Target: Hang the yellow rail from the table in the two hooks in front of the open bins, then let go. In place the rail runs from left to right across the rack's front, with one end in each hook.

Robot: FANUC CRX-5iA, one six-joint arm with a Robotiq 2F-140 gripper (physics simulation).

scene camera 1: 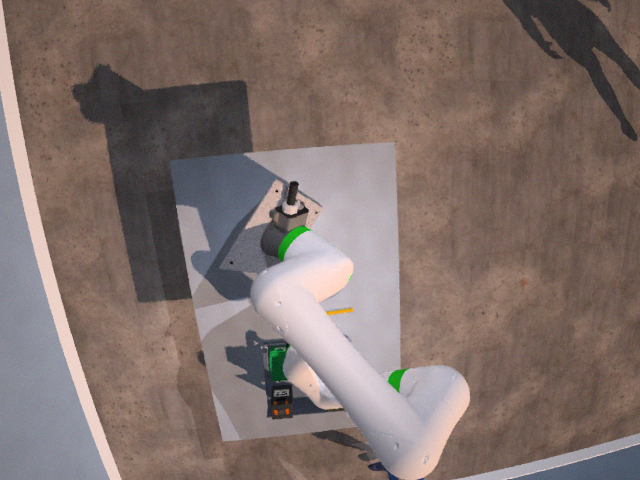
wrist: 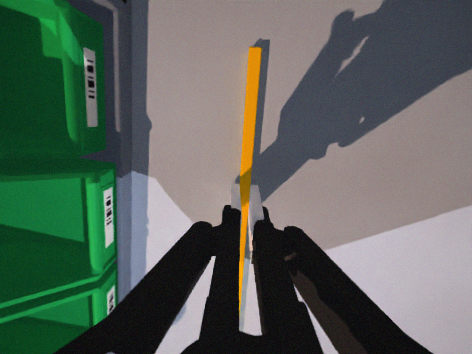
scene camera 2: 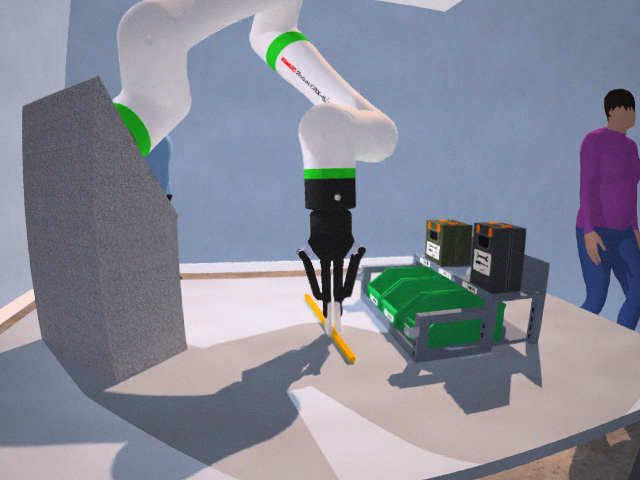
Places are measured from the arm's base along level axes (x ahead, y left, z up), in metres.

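Pixels of known places: gripper, fingertip midpoint: (wrist: 243, 197) (scene camera 2: 332, 332); arm's base at its link origin: (scene camera 1: 280, 233) (scene camera 2: 94, 160).
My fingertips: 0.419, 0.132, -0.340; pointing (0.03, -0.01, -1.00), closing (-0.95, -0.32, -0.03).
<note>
For each thing: its top centre in the pictures, then the offset to it from my fingertips, as dx, dy, dz. "spot": a spot on its surface instead.
- yellow rail at its top centre: (wrist: 239, 252) (scene camera 2: 325, 320) (scene camera 1: 310, 316) -0.019, +0.056, +0.006
- grey rack at a spot on its surface: (scene camera 2: 421, 338) spot: +0.154, -0.123, +0.042
- small light grey hook at a spot on its surface: (scene camera 2: 410, 330) spot: +0.132, -0.132, +0.060
- olive box at its top centre: (scene camera 2: 449, 221) +0.261, +0.217, +0.195
- dark box at its top centre: (scene camera 2: 499, 224) (scene camera 1: 281, 412) +0.314, -0.008, +0.220
The yellow rail (scene camera 1: 340, 311) (scene camera 2: 343, 347) (wrist: 252, 100) lies on the table in front of the rack, roughly parallel to its front. My gripper (scene camera 2: 332, 328) (wrist: 243, 197) points down and is shut on the rail near its middle, one pale fingertip on each side. The arm hides the gripper in scene camera 1. The grey rack (scene camera 1: 265, 361) (scene camera 2: 421, 338) holds green open bins (scene camera 1: 278, 364) (scene camera 2: 439, 299) (wrist: 45, 215). In scene camera 2 a small light grey hook (scene camera 2: 410, 330) shows at the rack's near front corner; the far hook is hard to make out.
An olive box (scene camera 2: 448, 242) and a dark box (scene camera 1: 281, 400) (scene camera 2: 498, 258) stand on the rack's raised rear shelf. The speckled grey pedestal (scene camera 1: 248, 248) (scene camera 2: 103, 232) carries the arm, across the rail from the rack. A person (scene camera 2: 607, 180) in purple stands beyond the table.
</note>
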